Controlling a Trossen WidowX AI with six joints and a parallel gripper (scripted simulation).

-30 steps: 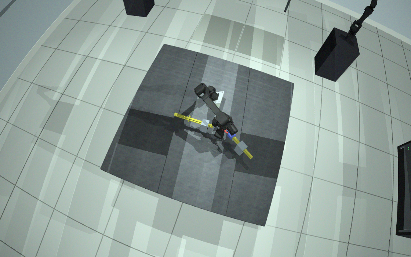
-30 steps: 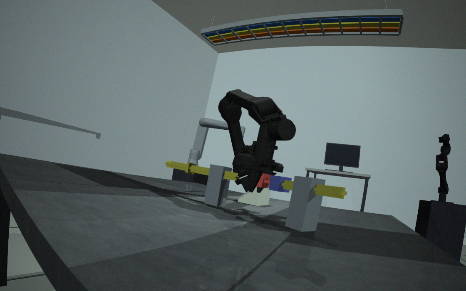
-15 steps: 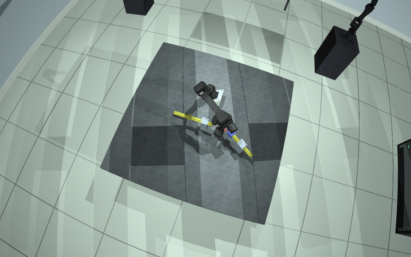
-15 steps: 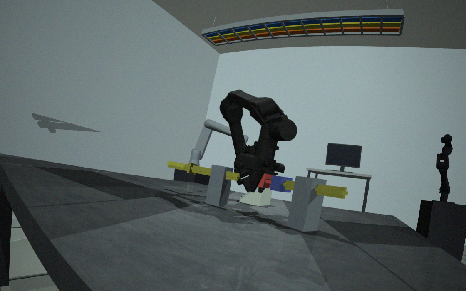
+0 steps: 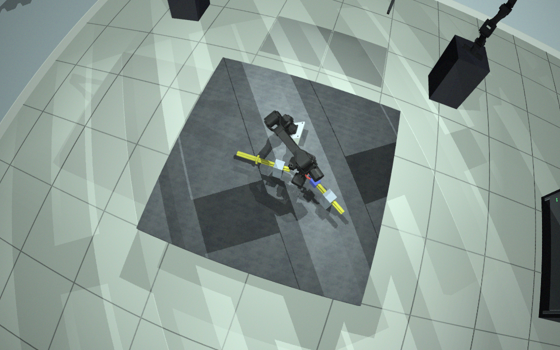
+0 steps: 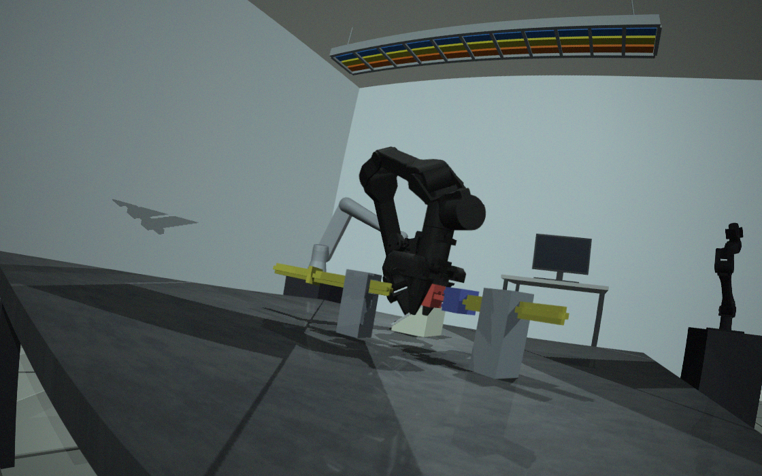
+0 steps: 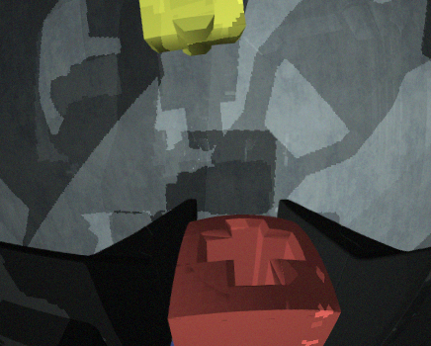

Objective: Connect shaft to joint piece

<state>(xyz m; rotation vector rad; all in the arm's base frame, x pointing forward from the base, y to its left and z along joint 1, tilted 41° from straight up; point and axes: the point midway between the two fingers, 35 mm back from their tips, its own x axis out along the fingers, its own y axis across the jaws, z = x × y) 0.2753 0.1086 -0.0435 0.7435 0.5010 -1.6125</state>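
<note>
The red joint piece lies 20 mm to the left of my gripper tip and 40 mm above it.
</note>
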